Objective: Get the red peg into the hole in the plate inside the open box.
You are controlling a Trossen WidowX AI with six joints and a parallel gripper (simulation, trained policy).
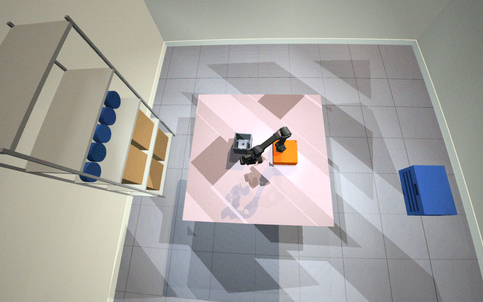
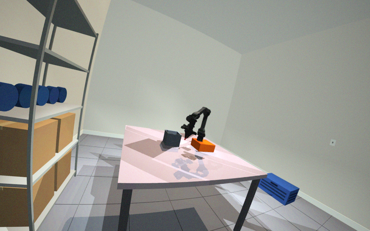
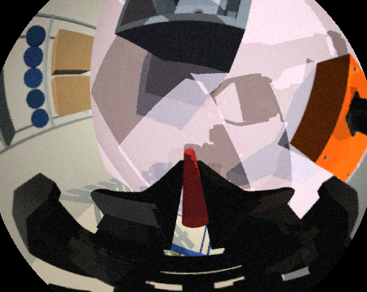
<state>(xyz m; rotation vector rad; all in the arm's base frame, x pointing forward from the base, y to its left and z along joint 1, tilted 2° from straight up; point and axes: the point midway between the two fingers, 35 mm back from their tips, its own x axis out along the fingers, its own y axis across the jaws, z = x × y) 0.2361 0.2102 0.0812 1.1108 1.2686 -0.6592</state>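
Now: gripper tip 100 mm short of the plate, 200 mm to the left of it and 100 mm above it. From my gripper tip the other things lie so: red peg (10 mm to the right, 20 mm above).
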